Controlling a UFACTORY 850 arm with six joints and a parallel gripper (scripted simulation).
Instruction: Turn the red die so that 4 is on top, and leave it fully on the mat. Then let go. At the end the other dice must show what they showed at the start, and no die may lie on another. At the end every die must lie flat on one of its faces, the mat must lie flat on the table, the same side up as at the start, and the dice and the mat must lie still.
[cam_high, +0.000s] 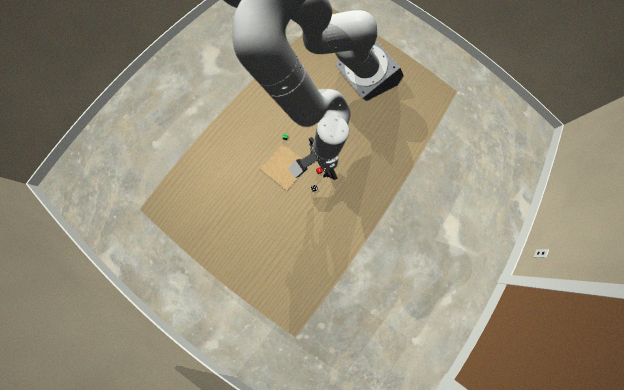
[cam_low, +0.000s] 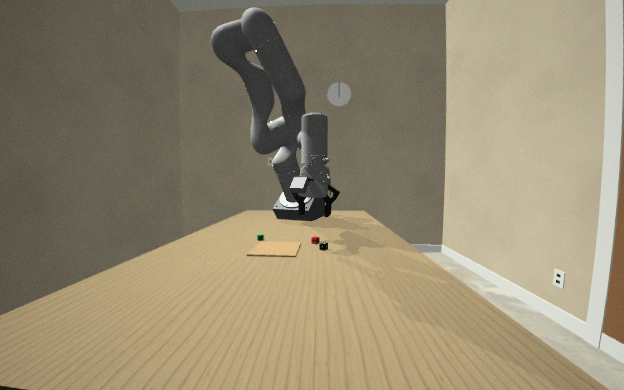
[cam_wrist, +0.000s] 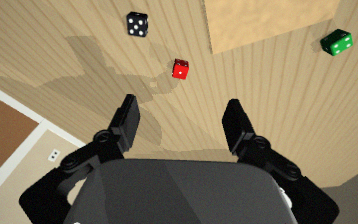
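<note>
Now: hand 10 cm above the red die. From my hand the other things lie so: black die 7 cm ahead, 1 cm to the left, 10 cm below; green die 9 cm behind, 18 cm to the right, 10 cm below; tan mat 3 cm ahead, 13 cm to the right, 10 cm below.
</note>
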